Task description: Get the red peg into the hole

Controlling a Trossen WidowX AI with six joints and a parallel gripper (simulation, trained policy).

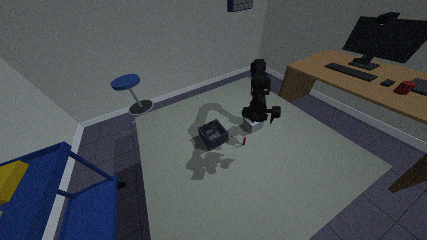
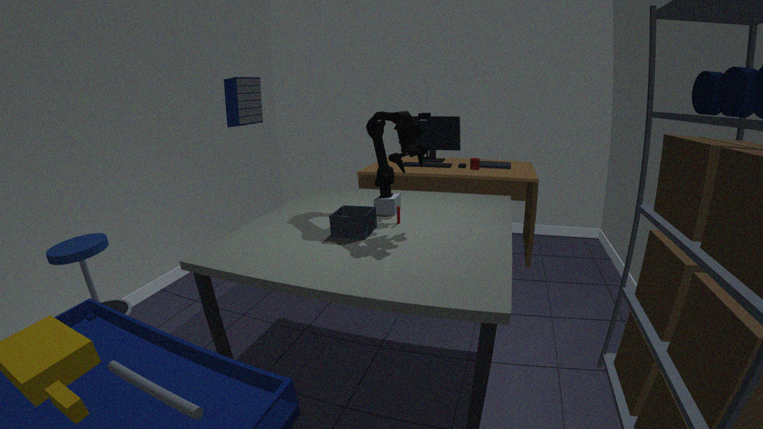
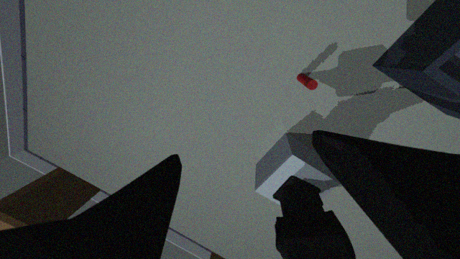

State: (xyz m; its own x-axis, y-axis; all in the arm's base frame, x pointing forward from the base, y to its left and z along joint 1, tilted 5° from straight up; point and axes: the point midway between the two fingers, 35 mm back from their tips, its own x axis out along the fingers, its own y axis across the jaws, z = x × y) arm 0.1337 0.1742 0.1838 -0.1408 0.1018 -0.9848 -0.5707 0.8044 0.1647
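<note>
The red peg lies 50 mm ahead of my gripper tip, 70 mm to the right of it and 210 mm below it. From my gripper tip the other things lie so: dark box (190 mm ahead, 240 mm to the right, 220 mm below); then pale plate (190 mm ahead, 240 mm to the right, 200 mm below).
</note>
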